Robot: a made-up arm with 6 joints.
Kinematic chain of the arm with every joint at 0, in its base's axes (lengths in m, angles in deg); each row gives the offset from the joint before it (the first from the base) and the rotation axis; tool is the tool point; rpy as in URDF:
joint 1: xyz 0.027 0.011 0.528 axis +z
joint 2: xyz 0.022 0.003 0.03 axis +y
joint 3: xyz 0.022 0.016 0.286 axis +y
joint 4: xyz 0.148 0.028 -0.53 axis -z
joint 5: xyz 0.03 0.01 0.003 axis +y
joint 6: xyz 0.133 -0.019 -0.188 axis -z
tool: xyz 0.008 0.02 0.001 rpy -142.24 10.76 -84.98
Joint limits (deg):
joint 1: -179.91..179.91
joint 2: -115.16..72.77
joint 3: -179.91..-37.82
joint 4: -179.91..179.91
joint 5: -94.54..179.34
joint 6: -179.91..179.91
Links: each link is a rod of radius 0.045 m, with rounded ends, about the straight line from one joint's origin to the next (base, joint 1, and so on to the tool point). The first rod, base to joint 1, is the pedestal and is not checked.
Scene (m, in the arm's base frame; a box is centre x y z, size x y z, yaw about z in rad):
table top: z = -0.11
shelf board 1: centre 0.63 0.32 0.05 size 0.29 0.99 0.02 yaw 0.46
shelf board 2: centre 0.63 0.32 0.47 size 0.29 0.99 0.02 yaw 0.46
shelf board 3: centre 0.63 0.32 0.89 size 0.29 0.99 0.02 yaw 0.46
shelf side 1: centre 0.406 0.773 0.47 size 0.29 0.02 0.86 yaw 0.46
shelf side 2: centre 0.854 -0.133 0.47 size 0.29 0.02 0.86 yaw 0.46
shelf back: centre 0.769 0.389 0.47 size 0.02 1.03 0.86 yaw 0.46
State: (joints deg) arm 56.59 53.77 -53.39 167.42 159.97 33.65
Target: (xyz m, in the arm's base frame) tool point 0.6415 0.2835 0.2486
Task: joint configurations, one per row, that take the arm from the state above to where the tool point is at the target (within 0.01 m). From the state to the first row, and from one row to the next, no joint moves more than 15 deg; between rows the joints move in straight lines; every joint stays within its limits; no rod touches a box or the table.
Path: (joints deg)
1: 44.23 56.11 -57.52 170.88 154.86 33.66
2: 31.87 58.45 -61.64 174.33 149.75 33.67
3: 19.52 60.79 -65.77 177.79 144.63 33.68

